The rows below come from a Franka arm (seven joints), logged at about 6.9 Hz.
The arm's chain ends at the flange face. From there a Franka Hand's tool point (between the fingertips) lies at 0.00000 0.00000 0.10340 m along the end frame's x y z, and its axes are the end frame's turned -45 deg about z.
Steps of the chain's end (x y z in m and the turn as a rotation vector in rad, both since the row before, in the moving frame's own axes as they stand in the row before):
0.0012 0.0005 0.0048 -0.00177 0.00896 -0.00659
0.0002 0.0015 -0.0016 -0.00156 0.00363 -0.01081
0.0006 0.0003 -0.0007 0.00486 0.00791 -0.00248
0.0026 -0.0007 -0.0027 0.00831 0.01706 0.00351
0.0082 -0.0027 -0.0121 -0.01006 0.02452 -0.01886
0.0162 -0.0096 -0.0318 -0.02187 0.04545 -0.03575
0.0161 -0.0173 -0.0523 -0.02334 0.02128 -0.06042
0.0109 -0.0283 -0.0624 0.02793 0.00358 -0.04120
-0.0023 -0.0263 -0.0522 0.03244 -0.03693 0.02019
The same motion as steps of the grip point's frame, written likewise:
0.0010 0.0020 0.0048 -0.00759 0.00508 -0.00659
-0.0008 0.0016 -0.0016 -0.00367 0.00146 -0.01081
0.0011 0.0009 -0.0007 -0.00216 0.00903 -0.00248
0.0042 0.0020 -0.0027 -0.00619 0.01794 0.00351
0.0088 0.0064 -0.0121 -0.02445 0.01022 -0.01886
0.0201 0.0096 -0.0319 -0.04760 0.01667 -0.03575
0.0236 0.0024 -0.0524 -0.03155 -0.00146 -0.06042
0.0300 -0.0141 -0.0624 0.01722 0.02228 -0.04120
0.0167 -0.0253 -0.0523 0.04905 -0.00317 0.02019

